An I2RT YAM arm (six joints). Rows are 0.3 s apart.
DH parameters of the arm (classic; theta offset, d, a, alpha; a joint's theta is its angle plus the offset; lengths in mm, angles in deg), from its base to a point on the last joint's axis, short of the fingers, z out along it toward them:
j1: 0 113.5 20 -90
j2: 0 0 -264 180
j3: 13.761 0 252.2 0
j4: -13.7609 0 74 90
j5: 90 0 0 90
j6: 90 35.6 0 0
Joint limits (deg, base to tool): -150..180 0..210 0..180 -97..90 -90..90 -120..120
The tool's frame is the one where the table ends.
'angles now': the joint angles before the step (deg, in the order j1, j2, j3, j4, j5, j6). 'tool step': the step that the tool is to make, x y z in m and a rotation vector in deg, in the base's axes. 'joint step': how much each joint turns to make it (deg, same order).
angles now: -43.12 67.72 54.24 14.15 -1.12 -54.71
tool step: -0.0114 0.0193 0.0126 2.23 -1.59 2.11
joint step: 1.28 -4.85 0.25 -5.37 -0.81 2.73
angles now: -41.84 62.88 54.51 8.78 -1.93 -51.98
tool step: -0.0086 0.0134 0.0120 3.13 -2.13 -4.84
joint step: 1.99 -3.10 1.46 -5.09 6.84 3.74
